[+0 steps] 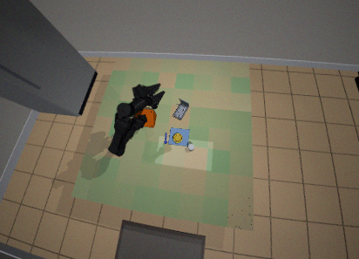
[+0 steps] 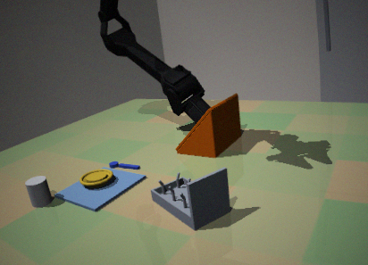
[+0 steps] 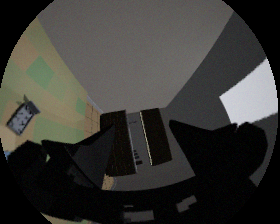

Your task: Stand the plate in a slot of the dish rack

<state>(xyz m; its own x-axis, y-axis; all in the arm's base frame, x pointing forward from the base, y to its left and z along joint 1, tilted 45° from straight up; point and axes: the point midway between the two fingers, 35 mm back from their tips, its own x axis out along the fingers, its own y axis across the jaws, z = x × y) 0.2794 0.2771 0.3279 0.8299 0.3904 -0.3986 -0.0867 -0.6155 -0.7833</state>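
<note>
Right now the yellow plate is 51 cm below my gripper tip, 14 cm to the right of it and 2 cm ahead of it. Also, from my gripper tip: grey dish rack 50 cm below, 9 cm to the left, 5 cm ahead; then blue spoon 52 cm below, 14 cm to the right, 7 cm behind; then blue mat 52 cm below, 12 cm to the right, 3 cm ahead.
</note>
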